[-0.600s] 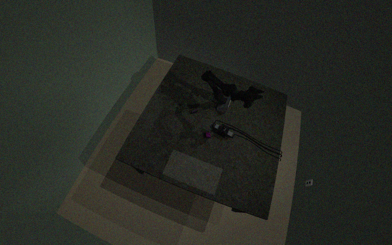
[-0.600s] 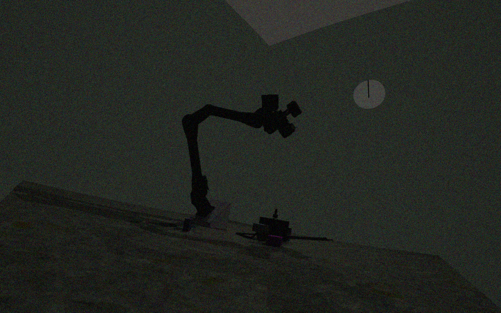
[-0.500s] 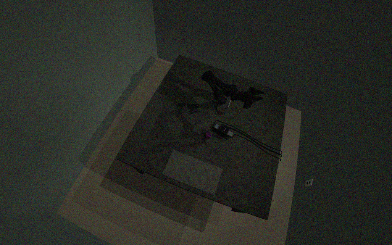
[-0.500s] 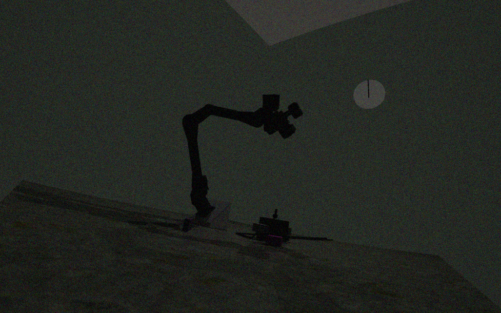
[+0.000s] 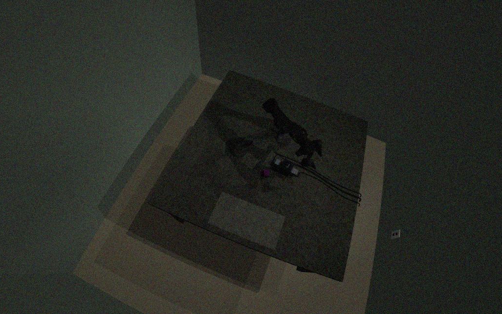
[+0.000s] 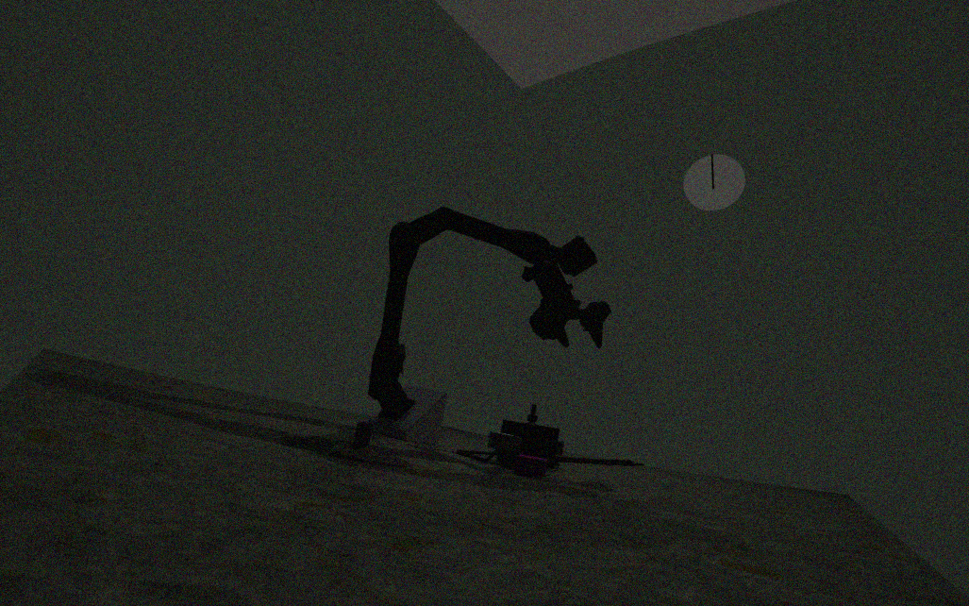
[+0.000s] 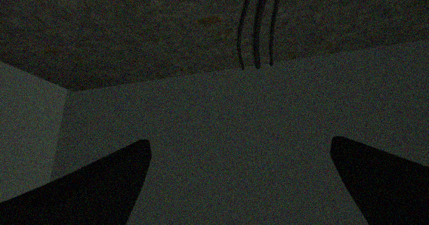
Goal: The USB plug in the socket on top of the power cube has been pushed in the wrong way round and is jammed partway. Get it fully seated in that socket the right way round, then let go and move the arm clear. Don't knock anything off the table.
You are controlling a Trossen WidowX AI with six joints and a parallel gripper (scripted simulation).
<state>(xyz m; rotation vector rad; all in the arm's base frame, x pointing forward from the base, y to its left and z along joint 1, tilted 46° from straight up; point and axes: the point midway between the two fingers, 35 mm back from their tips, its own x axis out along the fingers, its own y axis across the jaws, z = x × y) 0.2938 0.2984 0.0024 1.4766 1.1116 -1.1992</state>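
Right now the dark USB plug is 1 cm behind my gripper tip, 15 cm to the right of it and 17 cm below it. The rest, counted from my gripper tip: magenta block 7 cm ahead, 26 cm to the right, 25 cm below; USB socket 1 cm behind, 15 cm to the right, 19 cm below.
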